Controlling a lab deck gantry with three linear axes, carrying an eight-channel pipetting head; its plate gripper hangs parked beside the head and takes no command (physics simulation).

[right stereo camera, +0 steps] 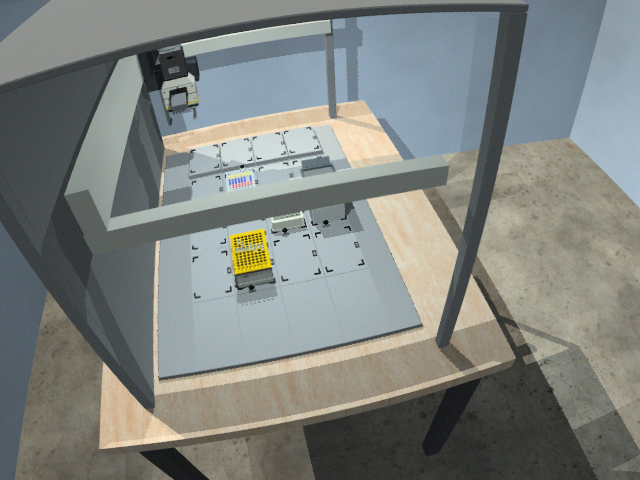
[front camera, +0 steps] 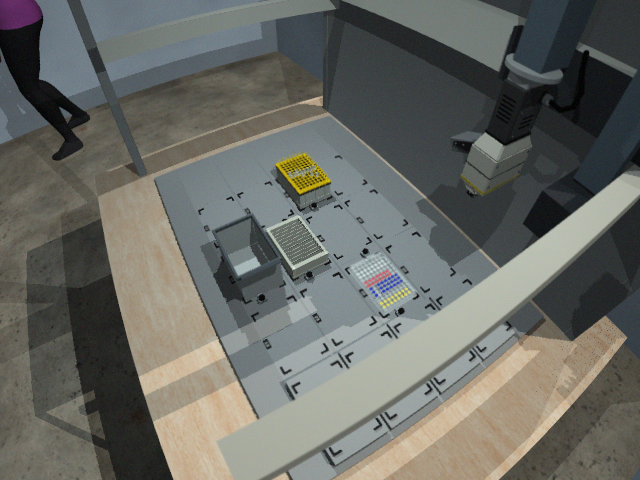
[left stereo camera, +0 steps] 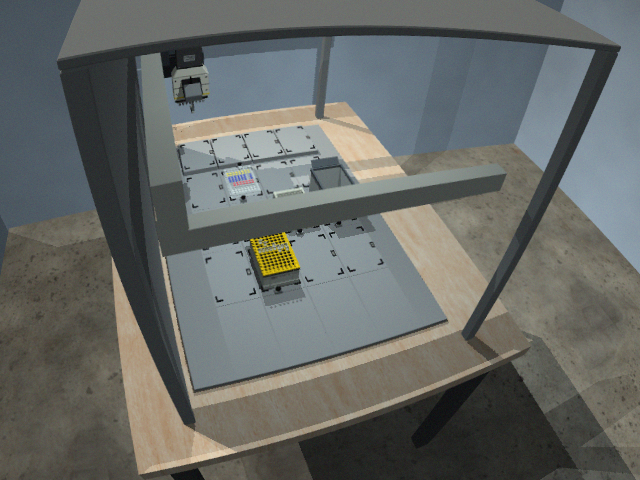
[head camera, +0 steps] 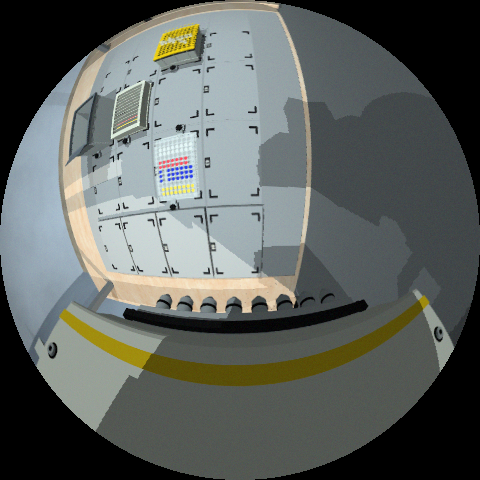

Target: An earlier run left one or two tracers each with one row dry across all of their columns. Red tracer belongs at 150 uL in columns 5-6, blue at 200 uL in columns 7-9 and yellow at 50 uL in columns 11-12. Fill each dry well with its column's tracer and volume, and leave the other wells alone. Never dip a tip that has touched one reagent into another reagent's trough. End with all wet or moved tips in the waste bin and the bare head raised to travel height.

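The pipetting head (front camera: 493, 164) (head camera: 240, 415) hangs high, off the deck's near right end in the front view; its nozzles (head camera: 233, 304) look bare. My plate gripper (right stereo camera: 181, 116) hangs beside it, fingers apart and empty. The well plate (front camera: 368, 264) (head camera: 175, 146) shows red, blue and yellow wells. In the head view, the red block lacks its right-end row, the blue block has a gap second from left, and yellow looks unbroken. The trough reservoir (front camera: 297, 245) (head camera: 131, 110) shows thin red and yellow lines. The yellow tip rack (front camera: 302, 173) (head camera: 177, 44) has a paler patch.
The grey waste bin (front camera: 232, 240) (head camera: 82, 127) stands beside the reservoir, taller than it. A pale gantry beam (left stereo camera: 320, 201) (right stereo camera: 279, 196) crosses in front of part of the deck in both stereo views. Frame posts (left stereo camera: 542, 191) (right stereo camera: 480, 180) stand at the table's corners.
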